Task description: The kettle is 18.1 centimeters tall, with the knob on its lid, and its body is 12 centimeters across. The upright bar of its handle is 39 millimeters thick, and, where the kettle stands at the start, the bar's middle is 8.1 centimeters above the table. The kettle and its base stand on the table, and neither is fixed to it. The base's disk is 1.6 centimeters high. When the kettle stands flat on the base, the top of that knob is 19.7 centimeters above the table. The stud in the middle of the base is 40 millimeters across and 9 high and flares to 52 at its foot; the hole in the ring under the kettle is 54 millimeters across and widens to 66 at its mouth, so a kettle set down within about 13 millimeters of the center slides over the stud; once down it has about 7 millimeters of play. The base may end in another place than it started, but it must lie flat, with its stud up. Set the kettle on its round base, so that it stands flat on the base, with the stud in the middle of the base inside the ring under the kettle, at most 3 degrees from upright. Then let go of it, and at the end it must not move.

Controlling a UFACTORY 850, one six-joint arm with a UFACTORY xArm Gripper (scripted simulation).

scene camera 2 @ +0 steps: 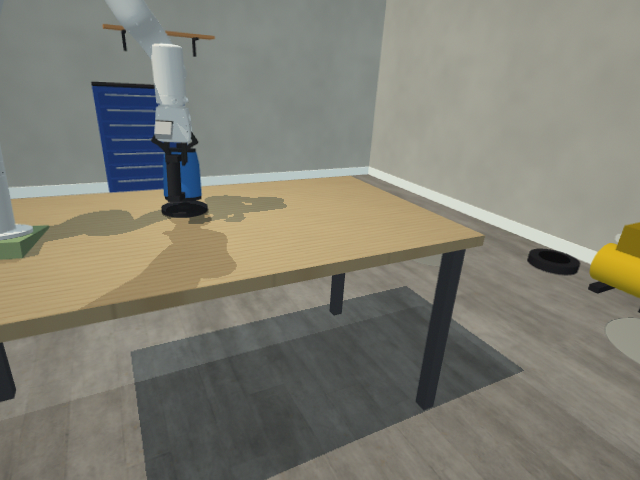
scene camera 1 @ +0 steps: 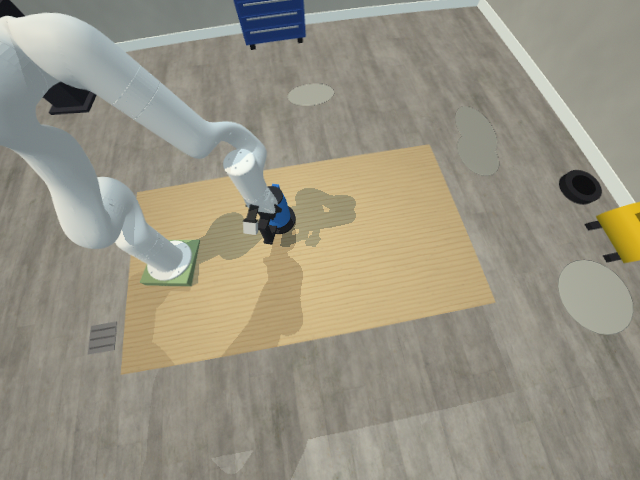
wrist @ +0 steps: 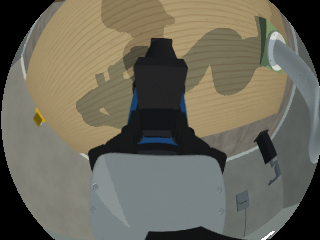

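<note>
There's my gripper, which the wrist view shows as well, and there's a blue kettle in the pictures.
</note>
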